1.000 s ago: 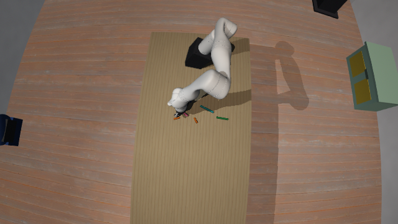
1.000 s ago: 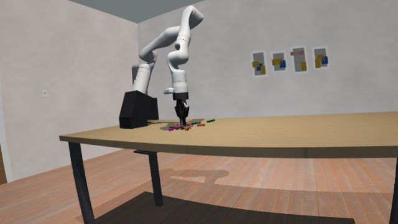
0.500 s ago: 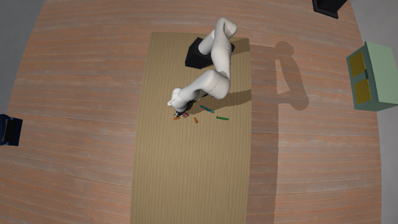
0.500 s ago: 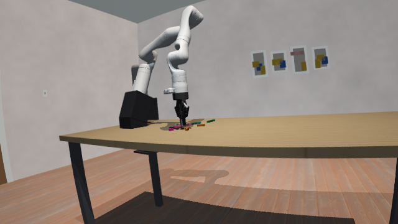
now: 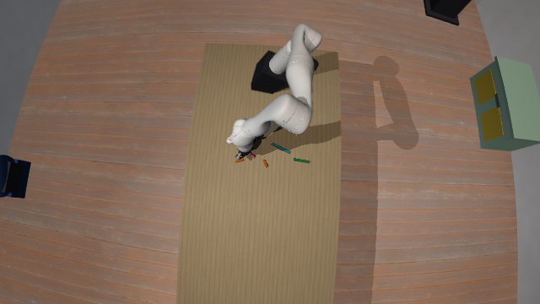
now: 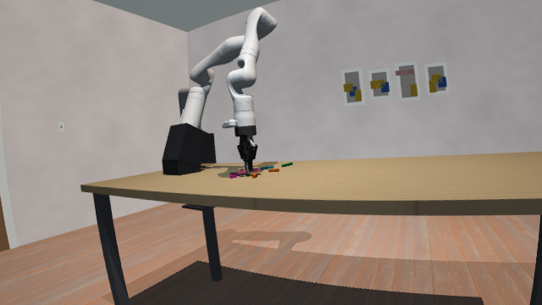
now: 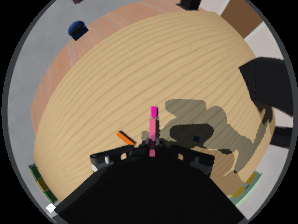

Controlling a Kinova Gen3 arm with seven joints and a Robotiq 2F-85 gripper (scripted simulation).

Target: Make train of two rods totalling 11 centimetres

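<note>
The pink rod is 2 cm below my hand. From my hand the other things lie so: magenta rod 3 cm behind, 5 cm to the right, 3 cm below; then turquoise rod 5 cm behind, 16 cm to the left, 3 cm below; then blue rod 8 cm behind, 4 cm to the left, 3 cm below.
</note>
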